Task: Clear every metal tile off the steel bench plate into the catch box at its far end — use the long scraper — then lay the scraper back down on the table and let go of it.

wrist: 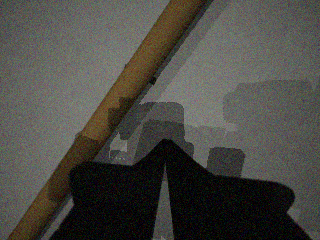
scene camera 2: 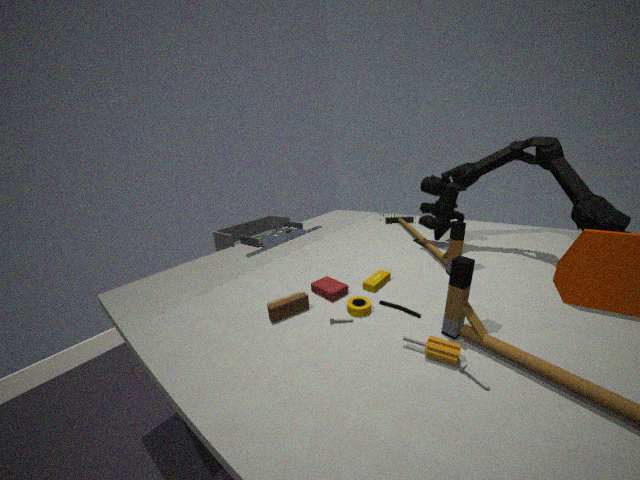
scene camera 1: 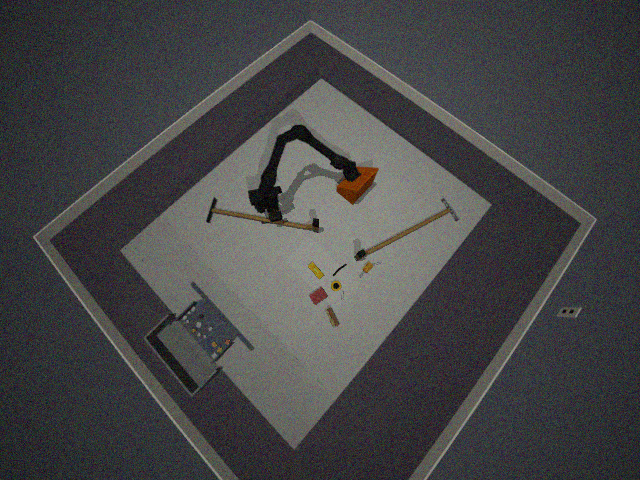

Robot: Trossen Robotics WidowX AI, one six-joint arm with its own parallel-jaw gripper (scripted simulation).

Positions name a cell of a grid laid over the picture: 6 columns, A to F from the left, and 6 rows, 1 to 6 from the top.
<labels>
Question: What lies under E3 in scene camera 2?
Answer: A long scraper.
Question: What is my gripper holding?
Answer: Nothing.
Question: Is my gripper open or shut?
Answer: Shut.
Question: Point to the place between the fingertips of my gripper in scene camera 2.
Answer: At E4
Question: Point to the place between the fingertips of my gripper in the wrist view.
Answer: D4
</labels>
